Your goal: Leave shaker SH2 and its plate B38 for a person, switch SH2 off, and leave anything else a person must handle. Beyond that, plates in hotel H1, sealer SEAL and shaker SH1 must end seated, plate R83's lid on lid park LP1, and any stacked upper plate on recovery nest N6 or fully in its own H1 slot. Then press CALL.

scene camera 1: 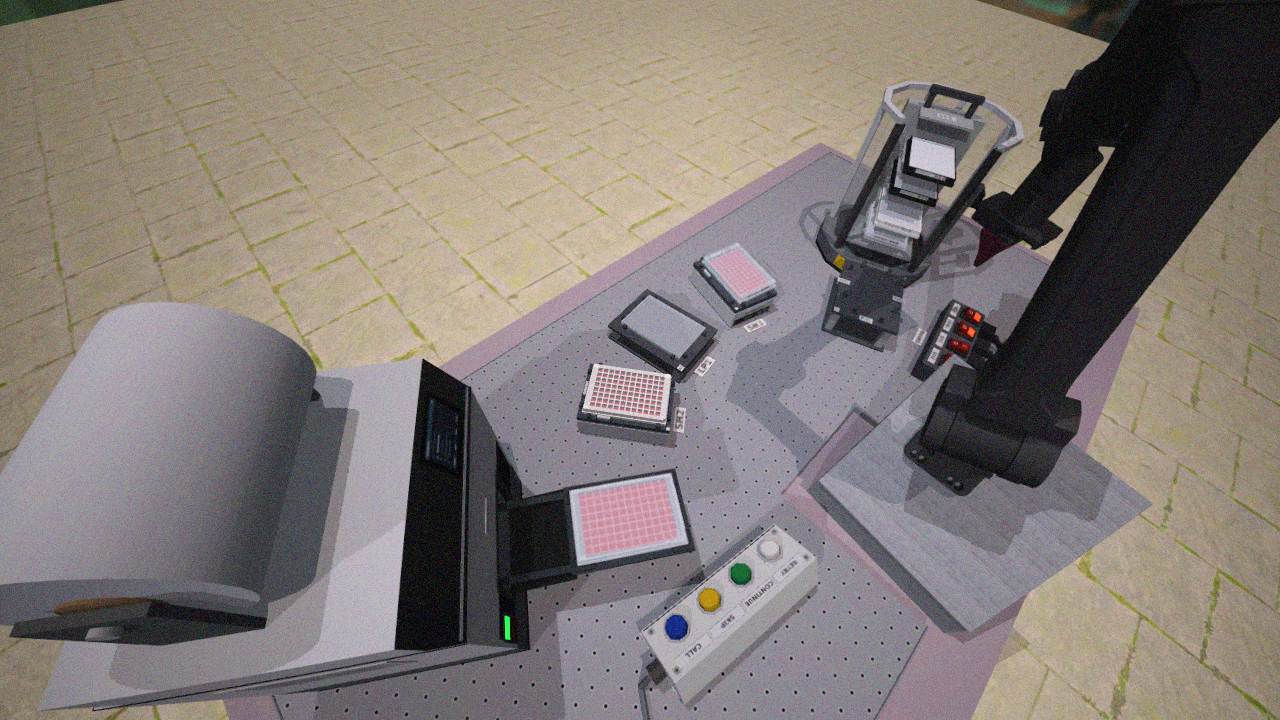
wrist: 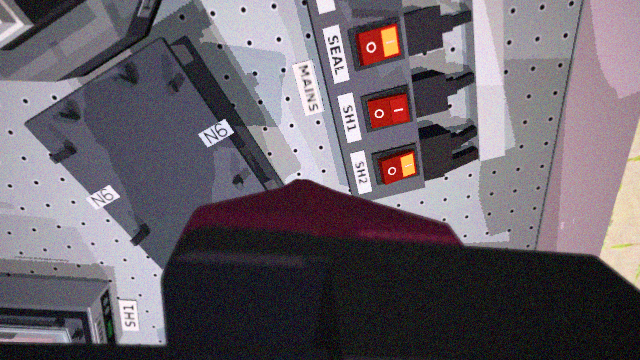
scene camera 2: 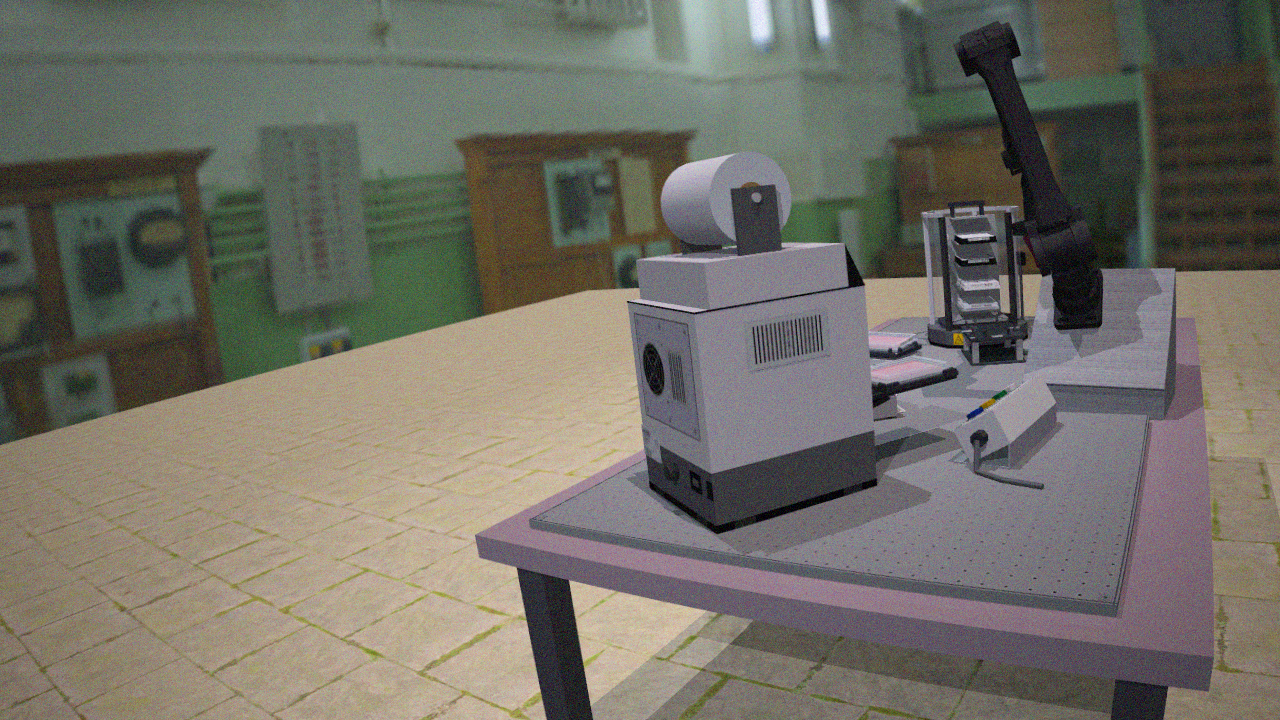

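Seen in the pictures: gripper, between the fingertips: [scene camera 1: 977,264] [wrist: 300,194]; arm's base, origin of its link: [scene camera 1: 963,438] [scene camera 2: 1079,301].
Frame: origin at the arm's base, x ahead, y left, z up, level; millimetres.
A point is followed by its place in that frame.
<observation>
In the wrist view the grey mains strip [wrist: 368,107] {x 76, y -304, z -118 mm} [scene camera 1: 947,337] {x 85, y -310, z -124 mm} lies just ahead of my gripper [wrist: 300,194] {x 131, y -306, z 28 mm}. Its SH2 rocker switch [wrist: 398,166] {x 52, y -253, z -114 mm} is lit on one half, the SEAL switch [wrist: 377,44] {x 70, y -350, z -114 mm} is lit too, and the SH1 switch [wrist: 388,111] {x 61, y -300, z -115 mm} is dark. My gripper is shut, empty, and hangs over the strip's SH2 end; in scene camera 1 only its maroon edge [scene camera 1: 989,232] {x 190, y -830, z -177 mm} shows. Nest N6 [wrist: 176,161] {x 229, y -278, z -104 mm} lies to the left. Pink plates sit on two stations [scene camera 1: 737,275] {x 439, y -99, z -109 mm} [scene camera 1: 629,393] {x 366, y 243, z -99 mm}; their labels are too small to read.
Hotel H1 [scene camera 1: 909,193] [scene camera 2: 966,279] holds several plates, one sticking out. A dark flat lid [scene camera 1: 662,329] {x 438, y 104, z -119 mm} lies between the stations. The sealer [scene camera 1: 387,500] {x 293, y 539, z 166 mm} [scene camera 2: 752,372] {x 281, y 705, z 27 mm} has a pink plate [scene camera 1: 630,517] {x 213, y 374, z -44 mm} on its tray. The button box [scene camera 1: 730,607] {x 66, y 344, z -92 mm} carries a white button [scene camera 1: 769,549] {x 77, y 257, z -94 mm}.
</observation>
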